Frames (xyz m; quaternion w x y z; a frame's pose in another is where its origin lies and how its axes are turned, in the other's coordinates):
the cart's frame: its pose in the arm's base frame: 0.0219 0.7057 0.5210 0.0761 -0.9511 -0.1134 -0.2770
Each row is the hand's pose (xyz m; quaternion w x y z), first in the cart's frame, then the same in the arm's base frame.
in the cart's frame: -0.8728 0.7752 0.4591 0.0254 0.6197 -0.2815 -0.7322
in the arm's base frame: -0.2606 -0.0968 -0.4008 0.3566 0.0281 -0.8924 0.2753
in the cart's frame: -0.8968 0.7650 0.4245 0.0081 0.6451 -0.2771 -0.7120
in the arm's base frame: -0.3006 -0.0983 -0.3841 0.3855 0.0454 -0.8779 0.2803
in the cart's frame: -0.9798 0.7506 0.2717 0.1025 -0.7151 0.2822 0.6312
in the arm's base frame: -0.4503 -0.1305 -0.3006 0.4655 0.1453 -0.8083 0.3299
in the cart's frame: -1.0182 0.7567 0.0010 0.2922 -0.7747 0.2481 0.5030
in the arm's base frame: -0.6182 -0.1993 -0.0959 0.5471 0.3252 -0.6787 0.3665
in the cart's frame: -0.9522 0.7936 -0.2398 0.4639 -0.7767 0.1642 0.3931
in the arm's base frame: -0.6772 -0.2733 0.1380 0.5759 0.4994 -0.5489 0.3428
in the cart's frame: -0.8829 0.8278 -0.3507 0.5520 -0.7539 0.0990 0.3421
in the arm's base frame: -0.6681 -0.3173 0.2655 0.5691 0.5938 -0.4792 0.3065
